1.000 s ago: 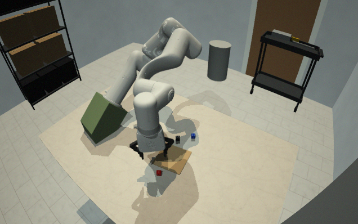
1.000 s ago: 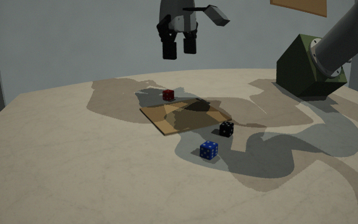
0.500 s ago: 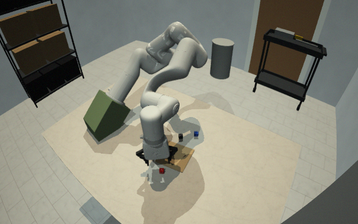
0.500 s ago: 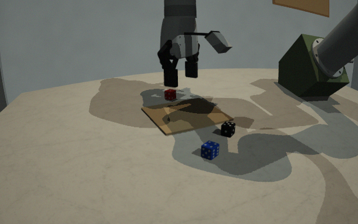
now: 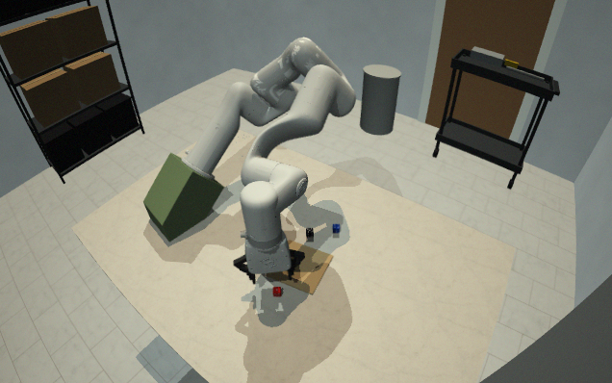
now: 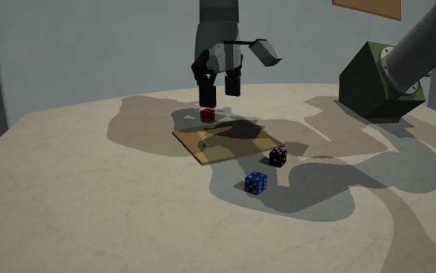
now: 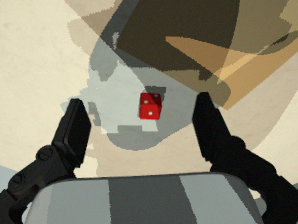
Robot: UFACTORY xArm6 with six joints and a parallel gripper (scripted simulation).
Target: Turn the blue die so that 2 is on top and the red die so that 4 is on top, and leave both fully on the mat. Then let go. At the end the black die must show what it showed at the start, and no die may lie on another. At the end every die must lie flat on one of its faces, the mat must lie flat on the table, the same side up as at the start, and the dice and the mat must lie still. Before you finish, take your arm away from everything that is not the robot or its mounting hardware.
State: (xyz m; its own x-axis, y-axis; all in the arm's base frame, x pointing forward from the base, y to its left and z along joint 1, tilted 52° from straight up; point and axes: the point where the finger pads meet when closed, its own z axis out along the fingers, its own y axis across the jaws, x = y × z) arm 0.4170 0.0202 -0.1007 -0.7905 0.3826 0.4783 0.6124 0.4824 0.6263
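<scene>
Now: the red die 30 mm ahead of my hand, 10 mm to the right of it and 40 mm below it. The rest, counted from my hand: blue die: 10 mm behind, 260 mm to the left, 40 mm below; tan mat: 10 mm ahead, 100 mm to the left, 50 mm below; black die: 50 mm behind, 200 mm to the left, 40 mm below.
</scene>
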